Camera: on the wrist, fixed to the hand. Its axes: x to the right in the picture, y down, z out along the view.
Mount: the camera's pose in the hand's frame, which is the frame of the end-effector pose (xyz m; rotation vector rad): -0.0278 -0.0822 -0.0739 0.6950 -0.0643 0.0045
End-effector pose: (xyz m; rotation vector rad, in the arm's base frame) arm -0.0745 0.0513 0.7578 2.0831 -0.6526 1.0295
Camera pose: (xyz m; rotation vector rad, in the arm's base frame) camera -0.0673 0.1629 0.7360 2.7120 -0.3491 1.3268
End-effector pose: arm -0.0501 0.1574 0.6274 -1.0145 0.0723 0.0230
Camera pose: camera -0.0772 0.0516 0.6602 -0.3185 0.0197 0.0317
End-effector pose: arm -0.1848 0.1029 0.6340 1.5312 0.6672 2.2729
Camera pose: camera -0.2426 0.1431 0.5444 -1.8028 -1.4954 -2.0126
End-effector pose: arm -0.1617 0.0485 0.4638 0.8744 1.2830 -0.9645
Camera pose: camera -0.2660 0.0896 0.4846 1.3567 0.8848 -1.4564
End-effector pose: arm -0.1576 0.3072 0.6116 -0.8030 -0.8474 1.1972
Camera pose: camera -0.0601 0.2592 0.6460 -0.1991 -0.4232 1.4048
